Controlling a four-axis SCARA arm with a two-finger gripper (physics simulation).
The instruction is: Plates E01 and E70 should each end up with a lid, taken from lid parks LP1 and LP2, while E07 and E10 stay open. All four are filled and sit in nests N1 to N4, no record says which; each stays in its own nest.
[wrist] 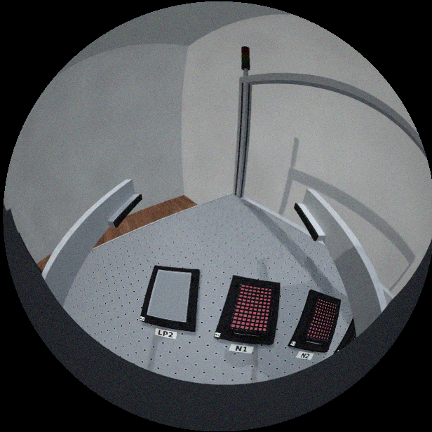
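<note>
My gripper (216,189) is open and empty, its two fingers wide apart above the table. Lid park LP2 (195,300) is a black frame at the lower left with a pale grey lid (172,296) lying in it. Nest N1 (275,310), right of it, holds a plate (252,307) with red-pink wells and no lid on top. Nest N2 (299,325), farther right, holds a similar open plate (323,319). The small white tags at the frame corners are too small to read, so I cannot tell which plate is which. LP1, N3 and N4 cannot be made out.
The perforated grey table (220,250) reaches back to a corner with an upright post (242,135) and a signal light (245,58) on top. A curved-looking rail (300,79) runs right from the post. A dark piece (346,341) shows partly behind the right finger.
</note>
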